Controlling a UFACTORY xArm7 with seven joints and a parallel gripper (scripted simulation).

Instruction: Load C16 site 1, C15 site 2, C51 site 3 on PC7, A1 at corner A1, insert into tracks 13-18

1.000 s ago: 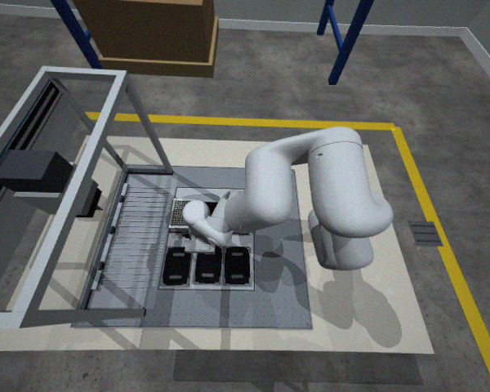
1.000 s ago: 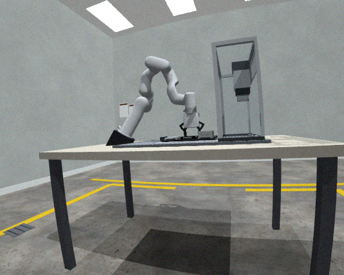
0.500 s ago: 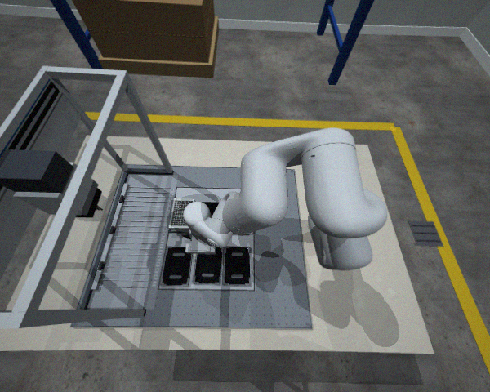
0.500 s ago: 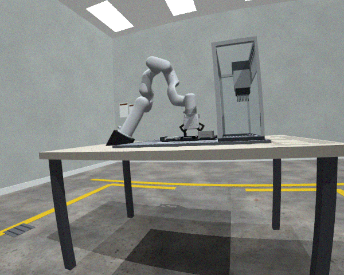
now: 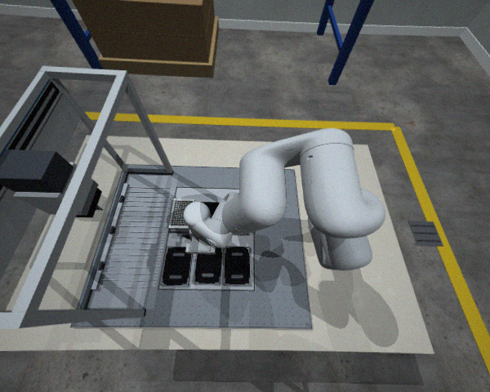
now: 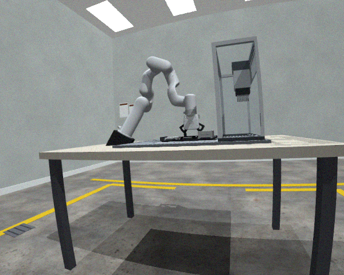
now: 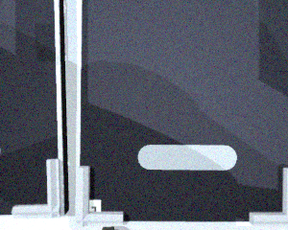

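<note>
Right now the small white corner mark is 6 cm behind my hand and 2 cm to the left of it. Also, from my hand: dark carrier PC7: 10 cm to the right; black 96-well plate C15: 10 cm to the right, 1 cm ahead; nest S2: 9 cm to the left, 2 cm behind, 1 cm below.
</note>
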